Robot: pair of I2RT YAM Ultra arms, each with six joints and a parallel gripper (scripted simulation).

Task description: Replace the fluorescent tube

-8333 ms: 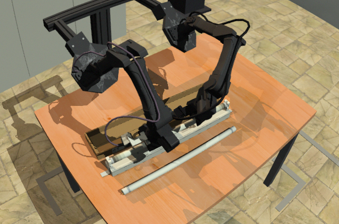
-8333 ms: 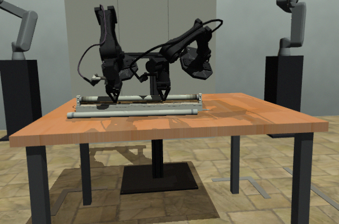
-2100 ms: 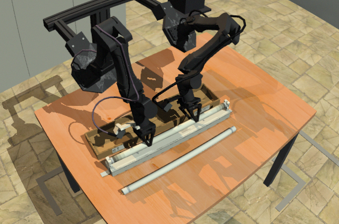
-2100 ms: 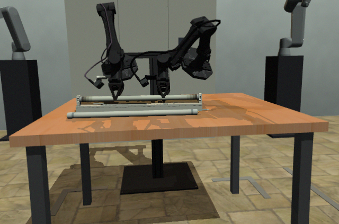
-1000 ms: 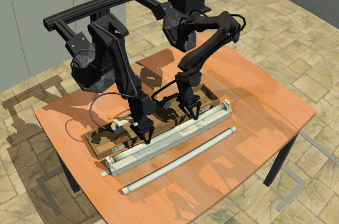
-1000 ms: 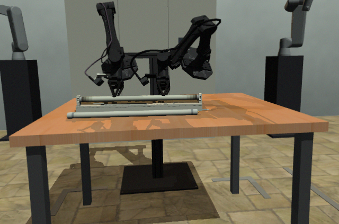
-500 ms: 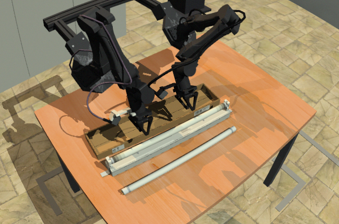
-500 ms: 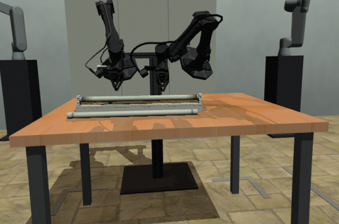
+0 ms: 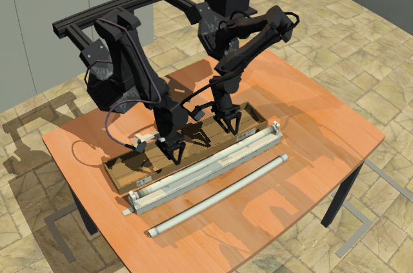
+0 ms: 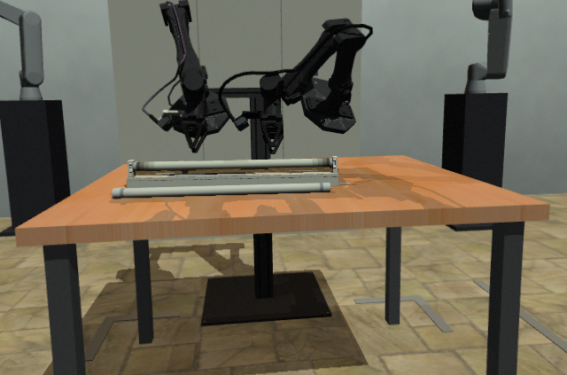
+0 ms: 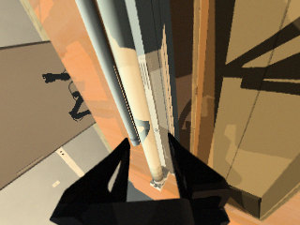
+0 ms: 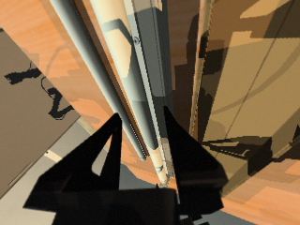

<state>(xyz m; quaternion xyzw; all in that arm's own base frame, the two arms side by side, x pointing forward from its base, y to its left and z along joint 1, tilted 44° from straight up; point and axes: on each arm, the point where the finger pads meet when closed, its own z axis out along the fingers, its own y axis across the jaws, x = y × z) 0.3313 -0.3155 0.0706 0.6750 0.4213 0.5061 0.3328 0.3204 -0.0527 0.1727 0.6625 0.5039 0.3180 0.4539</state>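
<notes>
Right now the light fixture is 12 cm to the right of my left hand, 5 cm below it and 3 cm ahead of it.
Right now my right hand is 4 cm short of the light fixture, 12 cm to the right of it and 6 cm above it.
</notes>
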